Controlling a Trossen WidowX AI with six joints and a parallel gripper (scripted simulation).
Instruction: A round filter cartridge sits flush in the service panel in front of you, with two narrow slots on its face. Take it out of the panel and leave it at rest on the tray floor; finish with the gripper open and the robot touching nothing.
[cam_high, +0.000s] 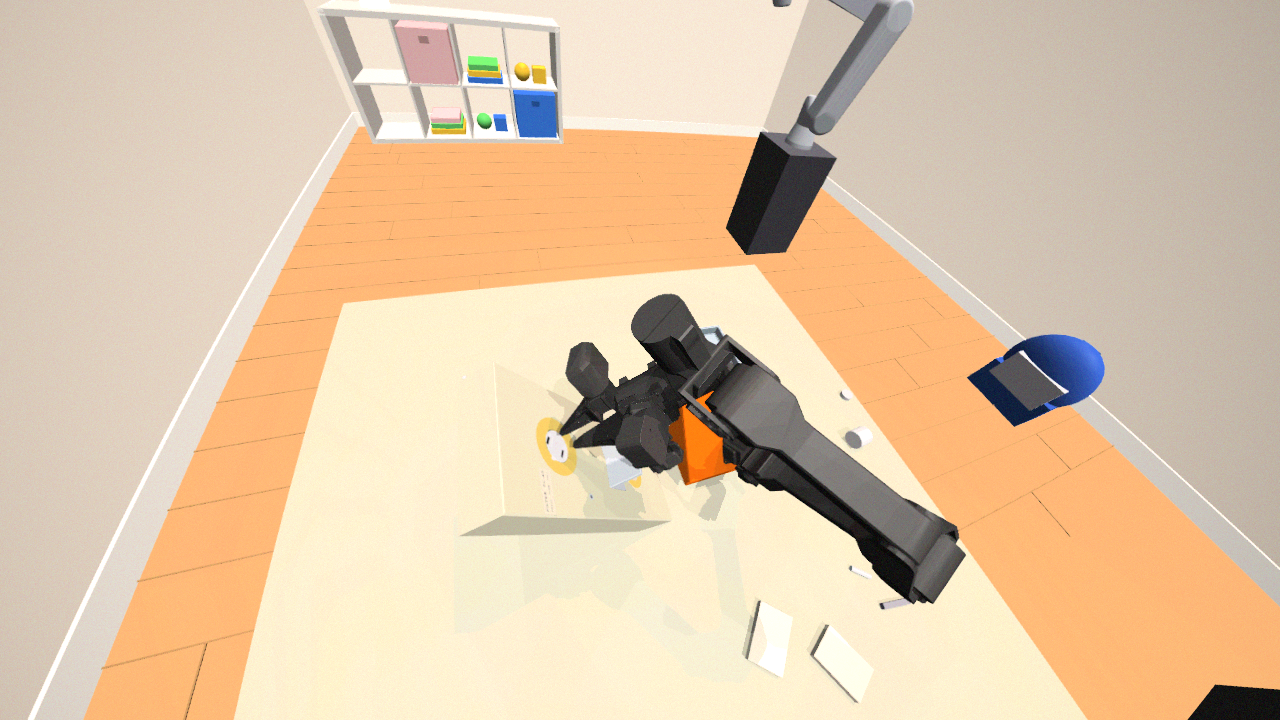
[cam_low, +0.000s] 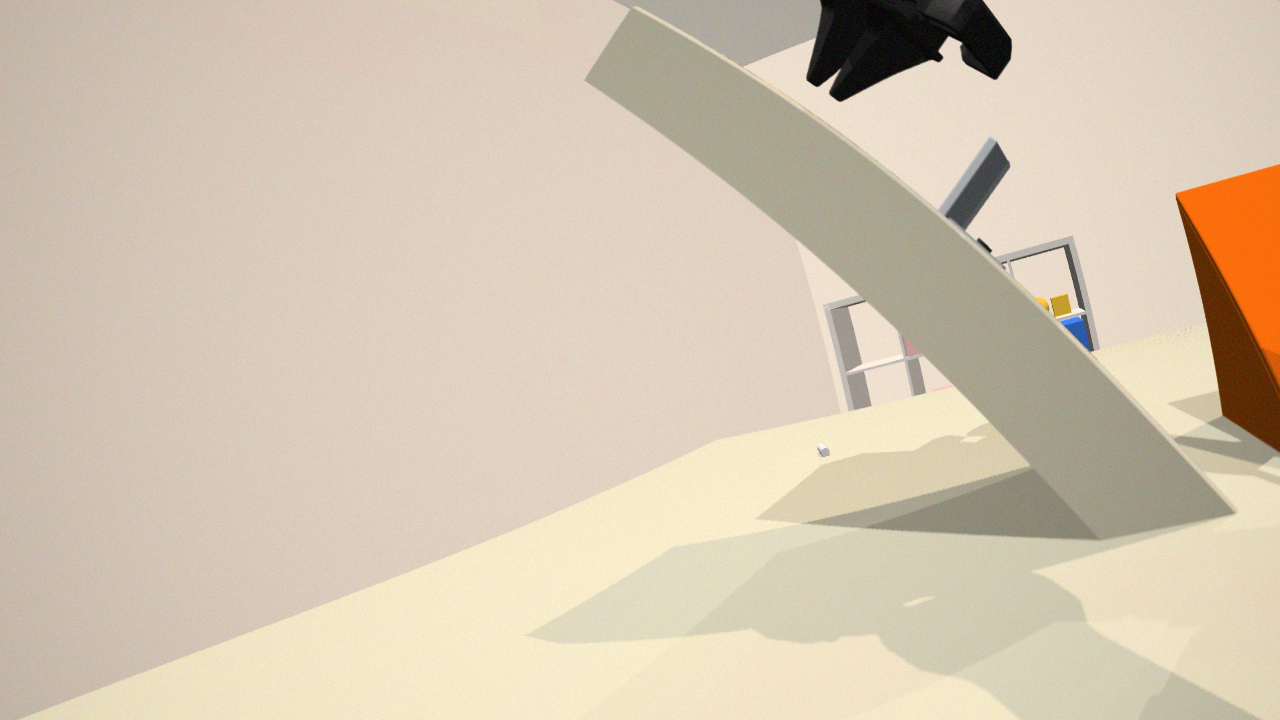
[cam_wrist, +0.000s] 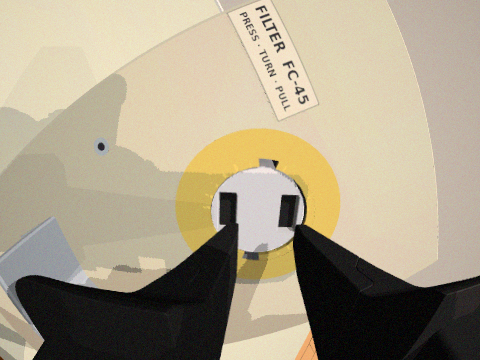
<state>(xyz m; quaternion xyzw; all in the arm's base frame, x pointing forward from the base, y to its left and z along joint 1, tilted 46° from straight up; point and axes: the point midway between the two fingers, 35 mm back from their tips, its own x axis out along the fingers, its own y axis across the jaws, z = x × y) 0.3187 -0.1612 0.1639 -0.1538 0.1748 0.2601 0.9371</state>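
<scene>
My gripper tip is 30 mm short of the round grey filter cartridge and 20 mm above it. The rest, counted from my gripper tip: grey tray: 410 mm behind, 290 mm to the right, 280 mm below.
</scene>
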